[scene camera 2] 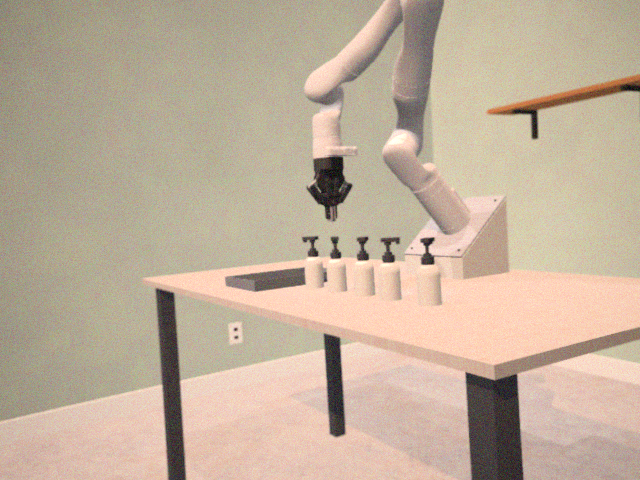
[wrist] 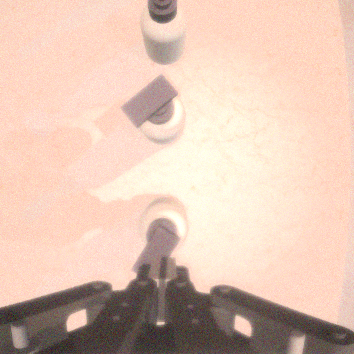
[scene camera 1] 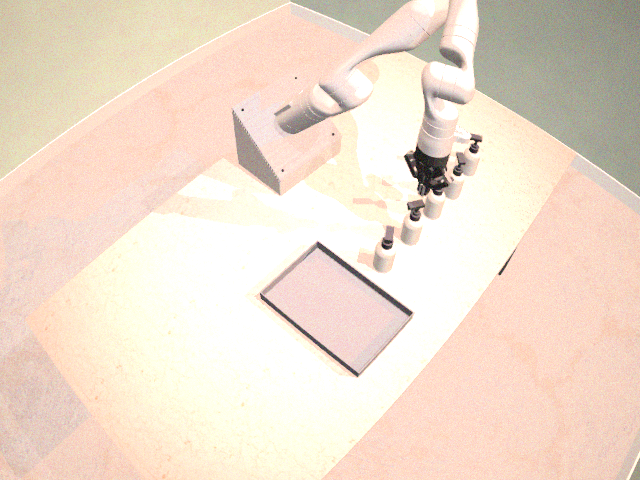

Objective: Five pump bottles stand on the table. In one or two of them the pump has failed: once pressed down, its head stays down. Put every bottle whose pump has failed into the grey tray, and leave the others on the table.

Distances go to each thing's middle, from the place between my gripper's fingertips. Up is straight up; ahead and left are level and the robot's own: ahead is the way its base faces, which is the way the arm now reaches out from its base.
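Labels:
Grey tray (scene camera 1: 351,318): 17 cm below my hand, 27 cm to the right of it, 8 cm behind it.

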